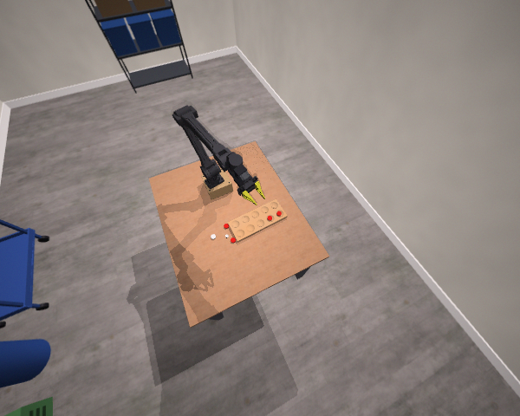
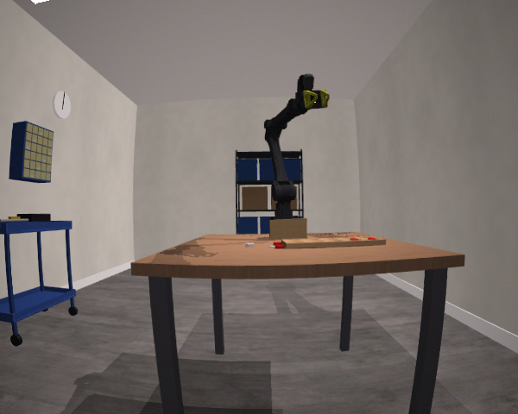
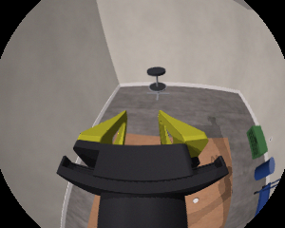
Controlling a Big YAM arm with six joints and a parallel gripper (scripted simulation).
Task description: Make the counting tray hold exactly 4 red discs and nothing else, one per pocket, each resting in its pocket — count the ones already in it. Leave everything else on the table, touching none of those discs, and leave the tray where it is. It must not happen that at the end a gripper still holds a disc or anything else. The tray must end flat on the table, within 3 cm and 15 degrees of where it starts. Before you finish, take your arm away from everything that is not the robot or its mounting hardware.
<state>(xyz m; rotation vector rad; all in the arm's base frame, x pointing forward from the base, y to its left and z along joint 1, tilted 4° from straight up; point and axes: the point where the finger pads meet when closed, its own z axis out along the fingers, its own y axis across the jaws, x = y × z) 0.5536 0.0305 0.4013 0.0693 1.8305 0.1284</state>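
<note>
Right now my hand is 160 mm past the white piece, 150 mm to the left of it and 520 mm above it. Also, from my hand: white disc 210 mm behind, 230 mm to the right, 520 mm below; wooden counting tray 140 mm behind, 80 mm to the left, 520 mm below.
</note>
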